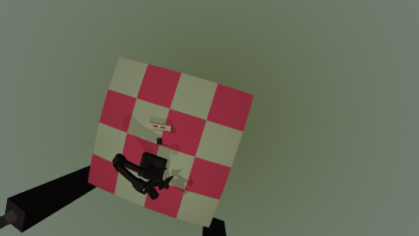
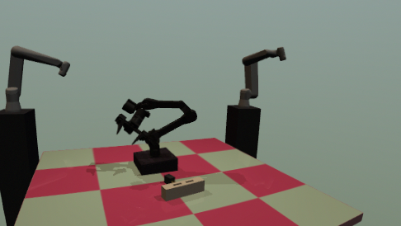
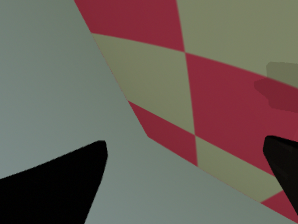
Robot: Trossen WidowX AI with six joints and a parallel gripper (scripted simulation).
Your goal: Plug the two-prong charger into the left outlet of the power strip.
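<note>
The two-prong charger lies 14 cm ahead of my gripper tip, 21 cm to the left of it and 18 cm below it.
</note>
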